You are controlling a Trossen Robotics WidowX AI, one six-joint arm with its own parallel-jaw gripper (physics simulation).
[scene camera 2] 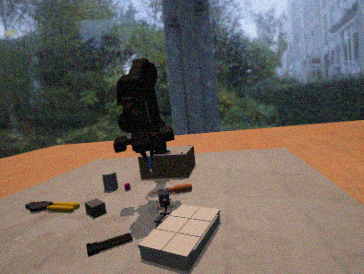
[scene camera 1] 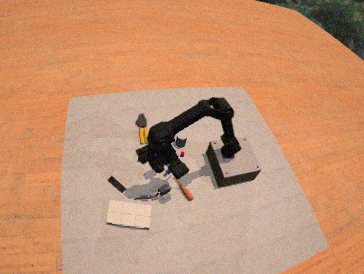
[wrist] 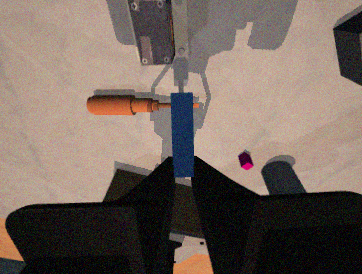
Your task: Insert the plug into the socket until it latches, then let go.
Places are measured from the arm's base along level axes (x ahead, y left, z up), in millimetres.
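Where they show: gripper, between the fingertips: (scene camera 2: 149, 161) (scene camera 1: 174, 167) (wrist: 182, 162); arm's base, origin of its link: (scene camera 2: 161, 152) (scene camera 1: 227, 153).
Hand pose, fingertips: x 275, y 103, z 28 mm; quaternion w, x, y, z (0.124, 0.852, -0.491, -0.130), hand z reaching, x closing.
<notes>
Things, the pixels of their top centre, and the offset from my fingertips. "spot": a spot on its surface instead.
- blue plug, centre of its top: (wrist: 178, 151) (scene camera 2: 149, 157) (scene camera 1: 169, 167) 25 mm ahead, 15 mm left, 19 mm up
- grey metal housing, centre of its top: (wrist: 150, 29) (scene camera 2: 163, 191) (scene camera 1: 164, 188) 43 mm ahead, 60 mm left, 87 mm down
- orange screwdriver, centre of its top: (wrist: 141, 110) (scene camera 2: 170, 186) (scene camera 1: 183, 186) 49 mm back, 40 mm left, 105 mm down
- tiled box, centre of its top: (scene camera 2: 183, 224) (scene camera 1: 129, 213) 202 mm ahead, 189 mm left, 97 mm down
- black bar, centre of its top: (scene camera 2: 109, 239) (scene camera 1: 116, 183) 267 mm ahead, 30 mm left, 116 mm down
- yellow-handled pliers, a spot on its surface: (scene camera 2: 62, 206) (scene camera 1: 140, 136) spot: 158 mm ahead, 259 mm right, 112 mm down
- dark cube, centre of its top: (scene camera 2: 94, 202) 137 mm ahead, 135 mm right, 97 mm down
- grey cylinder, centre of its top: (wrist: 292, 204) (scene camera 2: 108, 172) (scene camera 1: 182, 135) 60 mm back, 237 mm right, 62 mm down
- magenta cube, centre of its top: (wrist: 247, 166) 62 mm back, 156 mm right, 107 mm down
My gripper (wrist: 182, 162) (scene camera 2: 148, 154) is shut on the blue plug (wrist: 182, 132) (scene camera 2: 149, 163) (scene camera 1: 167, 172), holding it above the mat. In the wrist view the plug points up the frame, its narrow grey tip beyond the blue body. The socket, a grey metal housing (wrist: 154, 37) (scene camera 1: 164, 190) (scene camera 2: 164, 196) with screws, sits on the mat, at the top of the wrist view, ahead and slightly left of the plug's tip. The plug and socket are apart in scene camera 2. The socket's opening is not clear in the wrist view.
An orange screwdriver (wrist: 111, 105) (scene camera 1: 185, 191) (scene camera 2: 181, 188) lies beside the socket. A tiled box (scene camera 1: 129, 213) (scene camera 2: 182, 227), black bar (scene camera 1: 116, 183) (scene camera 2: 110, 244), yellow-handled pliers (scene camera 1: 143, 134) (scene camera 2: 62, 206), dark cube (scene camera 2: 95, 207), grey cylinder (scene camera 2: 110, 182) and magenta cube (wrist: 245, 160) stand or lie around.
</notes>
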